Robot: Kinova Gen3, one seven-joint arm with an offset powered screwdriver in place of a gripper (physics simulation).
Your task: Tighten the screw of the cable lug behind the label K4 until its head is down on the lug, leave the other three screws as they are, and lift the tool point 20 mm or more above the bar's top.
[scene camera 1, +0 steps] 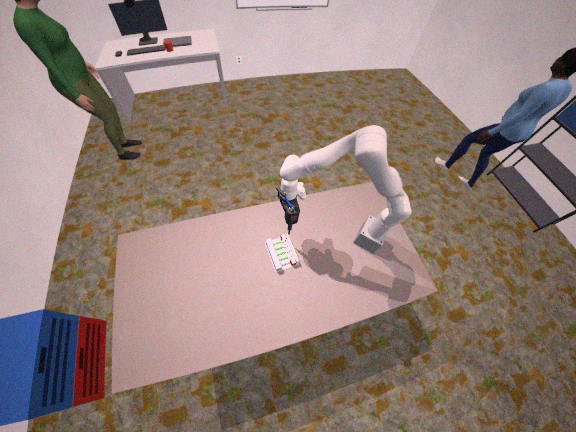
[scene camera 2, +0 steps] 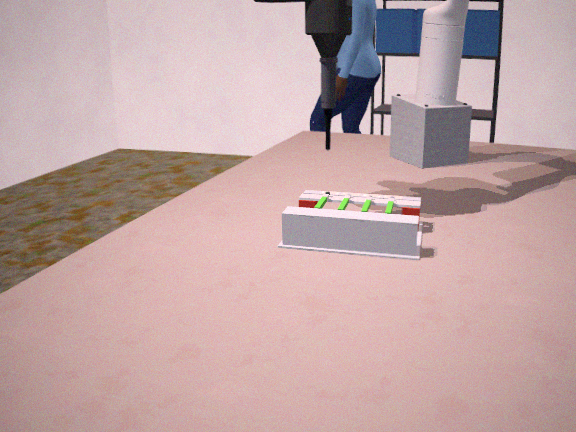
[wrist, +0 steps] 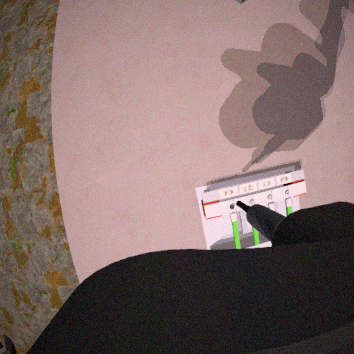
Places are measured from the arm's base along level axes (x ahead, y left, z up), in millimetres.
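Pixels of known places: hand, tool point: (scene camera 1: 288, 234) (scene camera 2: 327, 150) (wrist: 237, 202); arm's base, link origin: (scene camera 1: 376, 231) (scene camera 2: 435, 100).
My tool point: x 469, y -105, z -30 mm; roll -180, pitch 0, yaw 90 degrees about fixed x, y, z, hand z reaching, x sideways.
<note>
Ahead of a thing's pixels: the offset from my tool point to its top centre. "*": to the spot under its first point. Level surfaces: height alone.
The screwdriver {0 mm ahead, 0 mm left, 64 mm up} (scene camera 1: 289, 231) (scene camera 2: 327, 148) (wrist: 241, 204) points down, its tip well above the white terminal block {48 mm ahead, 57 mm left, 59 mm down} (scene camera 1: 271, 255) (scene camera 2: 350, 232) (wrist: 212, 231). In scene camera 2 the tip lines up over a dark, raised screw {18 mm ahead, 6 mm left, 59 mm down} (scene camera 2: 327, 193) (wrist: 232, 206) at the block's left end. In the wrist view this screw is leftmost, behind a small blurred label {4 mm back, 3 mm left, 66 mm down} (wrist: 228, 192) that looks like K4; the tip shows just right of it. The other three screws {14 mm ahead, 37 mm left, 60 mm down} (wrist: 251, 201) {10 mm ahead, 69 mm left, 60 mm down} (wrist: 270, 197) {7 mm ahead, 101 mm left, 59 mm down} (wrist: 287, 192) look paler and lower. Green cables {* 67 mm ahead, 13 mm left, 59 mm down} (scene camera 2: 321, 202) (wrist: 236, 232) run from the lugs. The tool has no fingers.
The block stands on the pink table top {109 mm down} (scene camera 1: 200, 300) (scene camera 2: 250, 325) (wrist: 125, 125). The arm's grey base (scene camera 1: 369, 235) (scene camera 2: 430, 132) stands behind it. A person in blue (scene camera 1: 525, 110) (scene camera 2: 362, 60) is near the shelf rack, and a person in green (scene camera 1: 55, 55) near the desk.
</note>
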